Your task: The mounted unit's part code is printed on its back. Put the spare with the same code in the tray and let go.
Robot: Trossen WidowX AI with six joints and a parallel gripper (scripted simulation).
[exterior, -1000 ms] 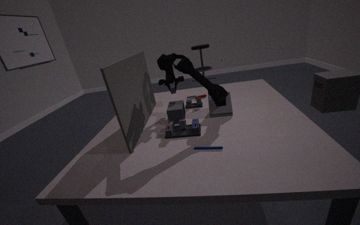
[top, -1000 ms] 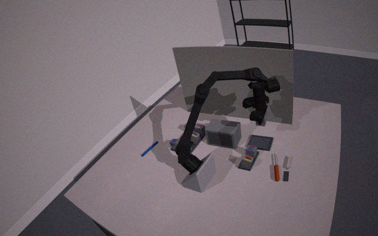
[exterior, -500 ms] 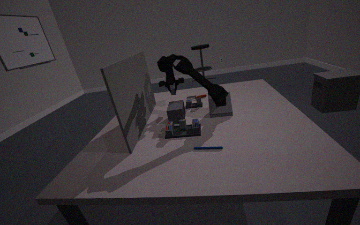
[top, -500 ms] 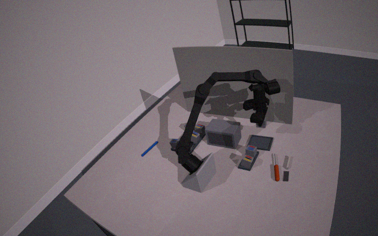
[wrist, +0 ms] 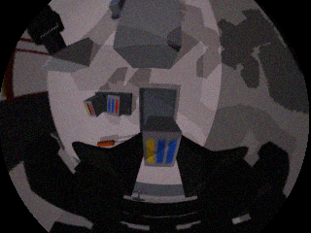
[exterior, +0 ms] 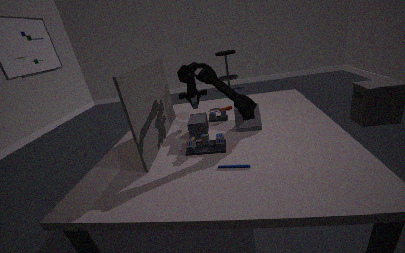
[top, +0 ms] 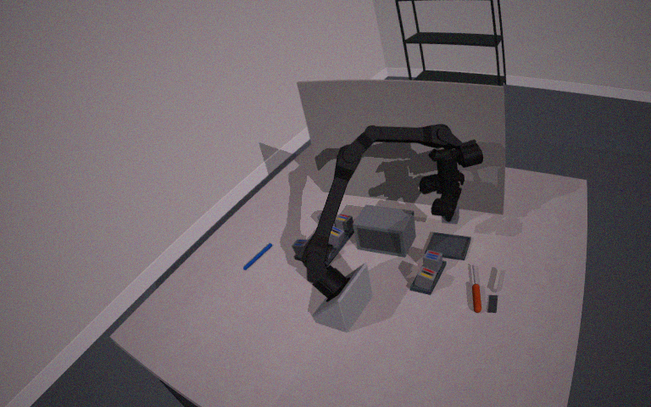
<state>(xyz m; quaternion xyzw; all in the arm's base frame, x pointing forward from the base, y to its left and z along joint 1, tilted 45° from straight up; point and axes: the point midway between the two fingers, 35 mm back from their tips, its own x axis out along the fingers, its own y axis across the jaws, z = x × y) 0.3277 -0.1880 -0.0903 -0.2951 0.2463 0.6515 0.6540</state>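
The tray lies 10 mm behind my gripper tip and 110 mm below it. Also, from my gripper tip: blue pen 220 mm behind, 570 mm to the left, 100 mm below; grey spare 20 mm above.
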